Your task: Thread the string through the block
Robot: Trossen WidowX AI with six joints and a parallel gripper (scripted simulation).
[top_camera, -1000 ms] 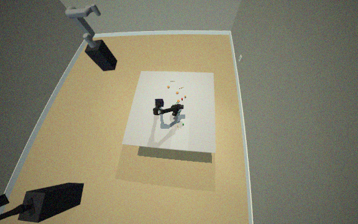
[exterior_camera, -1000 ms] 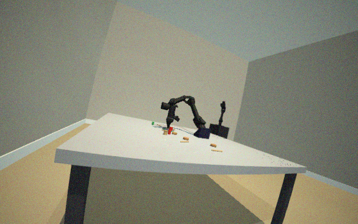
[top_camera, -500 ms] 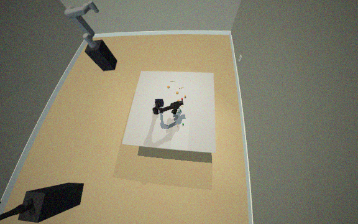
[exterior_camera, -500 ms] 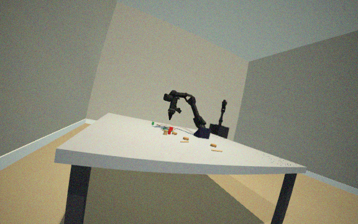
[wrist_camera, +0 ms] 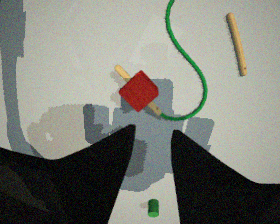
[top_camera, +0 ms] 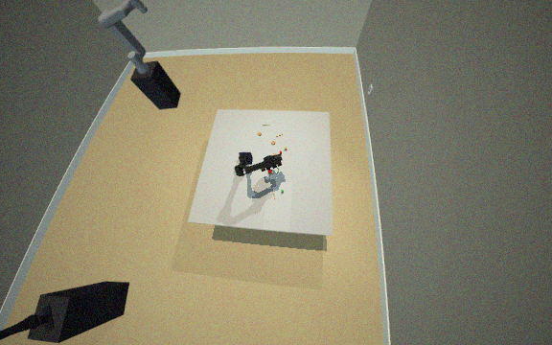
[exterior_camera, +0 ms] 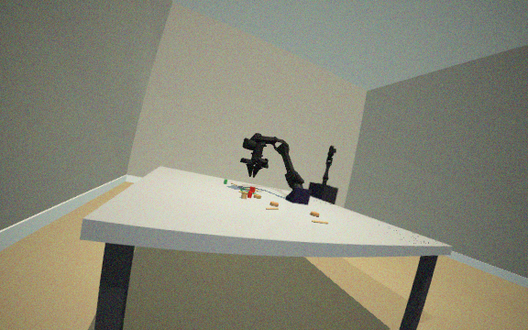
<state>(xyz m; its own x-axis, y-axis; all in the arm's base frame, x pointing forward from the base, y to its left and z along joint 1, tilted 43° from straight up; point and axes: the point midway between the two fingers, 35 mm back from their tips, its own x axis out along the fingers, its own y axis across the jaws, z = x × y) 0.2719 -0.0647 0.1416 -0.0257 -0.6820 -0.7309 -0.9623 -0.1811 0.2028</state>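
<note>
Right now my gripper tip is 7 cm above the red block, 2 cm past it and 1 cm to the right of it. From my gripper tip the other things lie so: round wooden button: 18 cm to the left, 8 cm below, 3 cm ahead; green object: 20 cm to the right, 9 cm ahead, 7 cm below.
</note>
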